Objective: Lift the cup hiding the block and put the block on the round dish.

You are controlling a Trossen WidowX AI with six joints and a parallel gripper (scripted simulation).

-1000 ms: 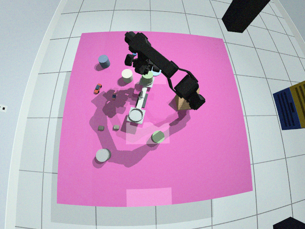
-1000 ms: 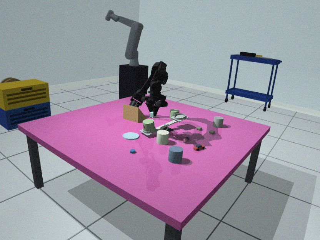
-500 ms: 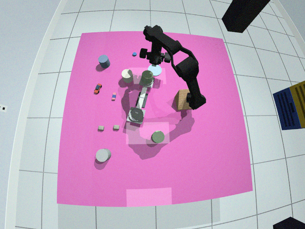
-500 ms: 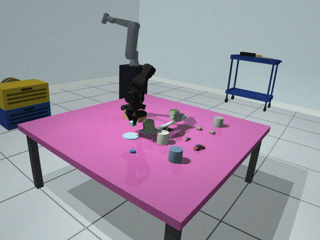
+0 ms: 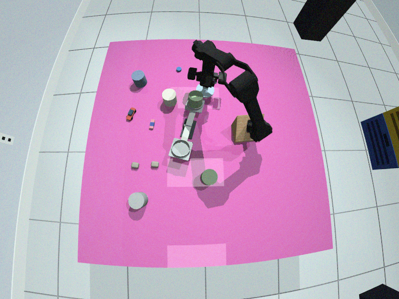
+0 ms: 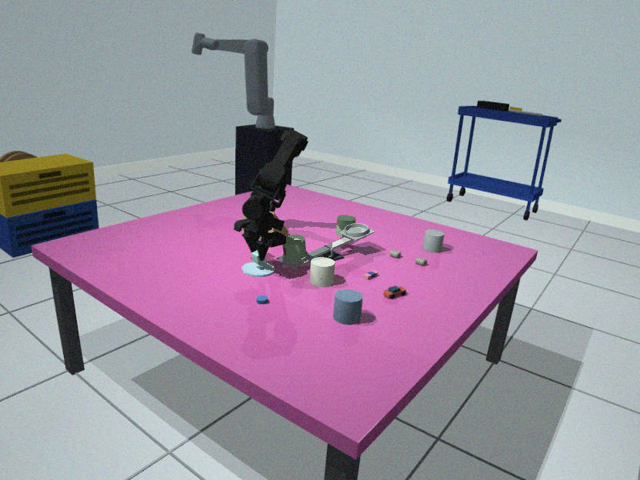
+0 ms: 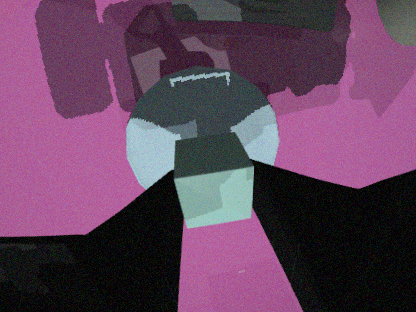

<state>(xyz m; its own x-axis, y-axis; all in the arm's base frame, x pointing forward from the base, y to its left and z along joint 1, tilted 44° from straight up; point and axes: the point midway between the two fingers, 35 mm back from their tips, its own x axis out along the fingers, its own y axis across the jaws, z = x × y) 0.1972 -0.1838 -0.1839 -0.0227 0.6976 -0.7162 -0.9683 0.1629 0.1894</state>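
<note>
The pale blue round dish is 3 cm below my gripper tip. From my gripper tip the other things lie so: cream cylinder 20 cm ahead, 4 cm to the left; then pale teal block 1 cm above; then blue disc 15 cm to the right, 14 cm ahead, 3 cm below.
</note>
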